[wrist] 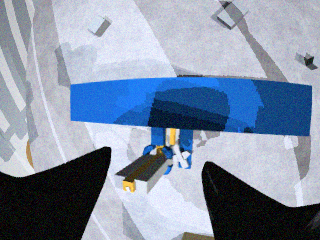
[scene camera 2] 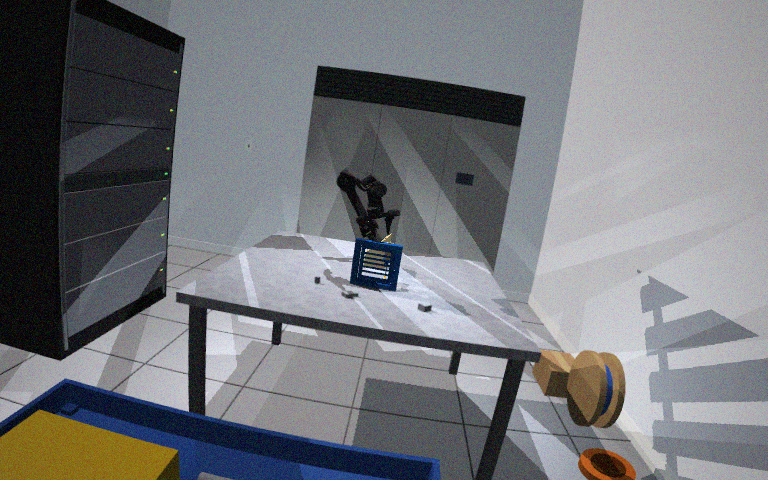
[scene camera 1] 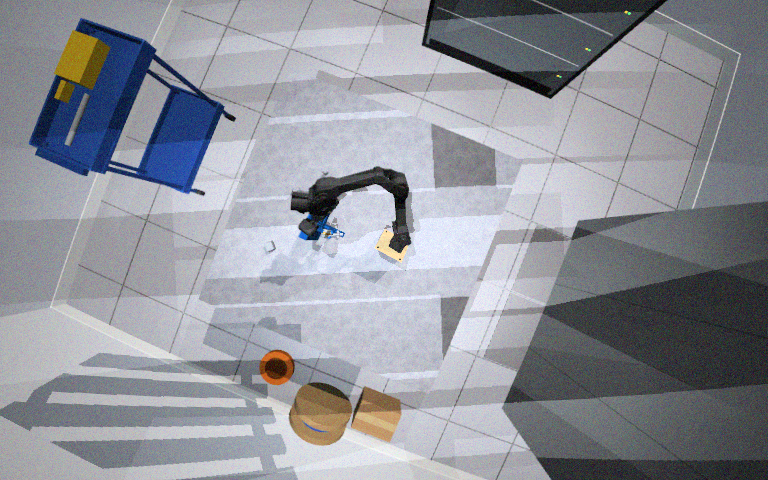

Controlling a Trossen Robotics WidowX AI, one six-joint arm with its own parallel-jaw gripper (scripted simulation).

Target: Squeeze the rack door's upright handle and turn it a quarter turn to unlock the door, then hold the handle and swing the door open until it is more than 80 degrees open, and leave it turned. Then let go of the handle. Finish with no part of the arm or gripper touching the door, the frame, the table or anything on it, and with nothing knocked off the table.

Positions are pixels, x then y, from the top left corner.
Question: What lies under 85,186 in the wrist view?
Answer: My gripper.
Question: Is my gripper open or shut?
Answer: Open.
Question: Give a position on a blue rack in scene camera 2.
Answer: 397,249
